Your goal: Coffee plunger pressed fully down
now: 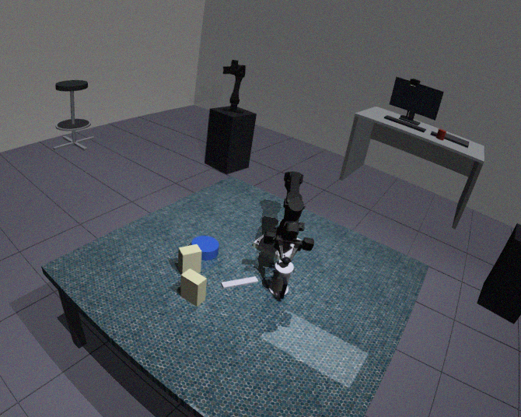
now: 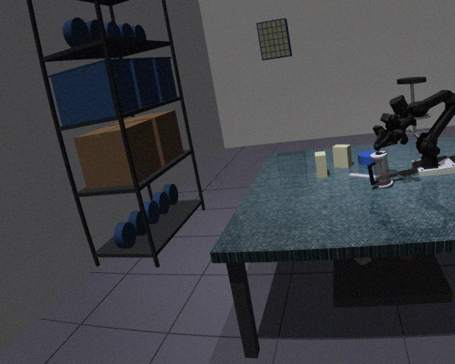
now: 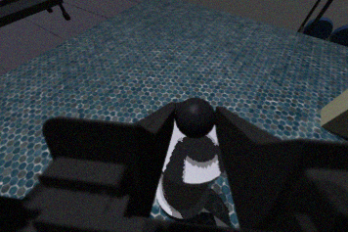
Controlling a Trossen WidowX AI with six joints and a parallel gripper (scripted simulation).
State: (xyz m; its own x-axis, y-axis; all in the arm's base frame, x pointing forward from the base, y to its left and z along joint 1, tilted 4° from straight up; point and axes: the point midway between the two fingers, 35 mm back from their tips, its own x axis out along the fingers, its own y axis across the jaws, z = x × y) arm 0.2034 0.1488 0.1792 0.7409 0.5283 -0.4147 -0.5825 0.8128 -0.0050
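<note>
My gripper tip is 9 cm above the coffee press.
</note>
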